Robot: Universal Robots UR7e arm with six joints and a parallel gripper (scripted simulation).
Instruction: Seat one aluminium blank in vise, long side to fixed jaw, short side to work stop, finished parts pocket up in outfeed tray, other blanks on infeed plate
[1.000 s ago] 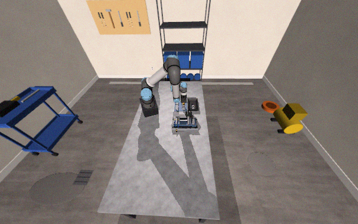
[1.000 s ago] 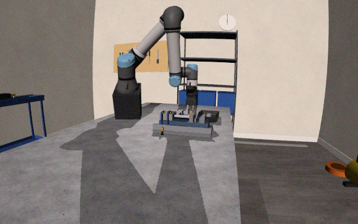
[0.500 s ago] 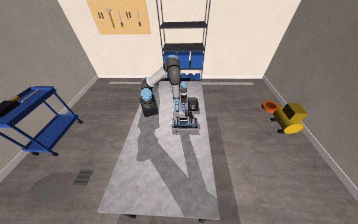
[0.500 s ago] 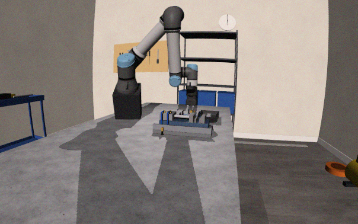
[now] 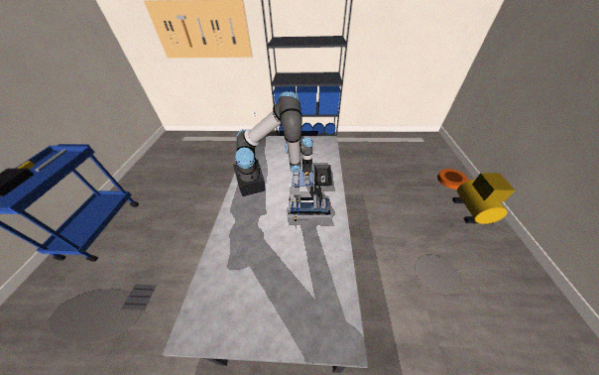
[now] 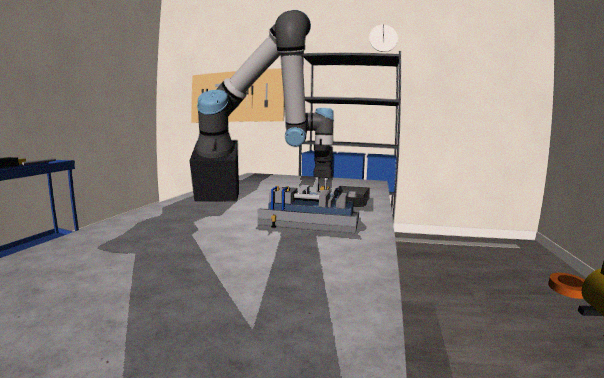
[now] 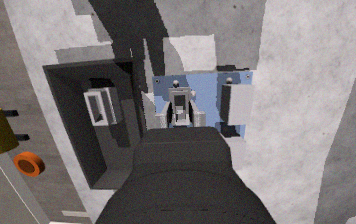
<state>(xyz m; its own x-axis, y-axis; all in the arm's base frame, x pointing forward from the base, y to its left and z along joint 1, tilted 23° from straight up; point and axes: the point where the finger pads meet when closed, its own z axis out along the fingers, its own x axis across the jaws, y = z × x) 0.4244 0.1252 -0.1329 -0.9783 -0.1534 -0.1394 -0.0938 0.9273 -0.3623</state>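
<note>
My gripper is now 90 mm to the right of the brass blank, 30 mm above it and 10 mm past it. From my hand the other things lie so: vise: 270 mm to the right, 40 mm ahead, 10 mm below.
</note>
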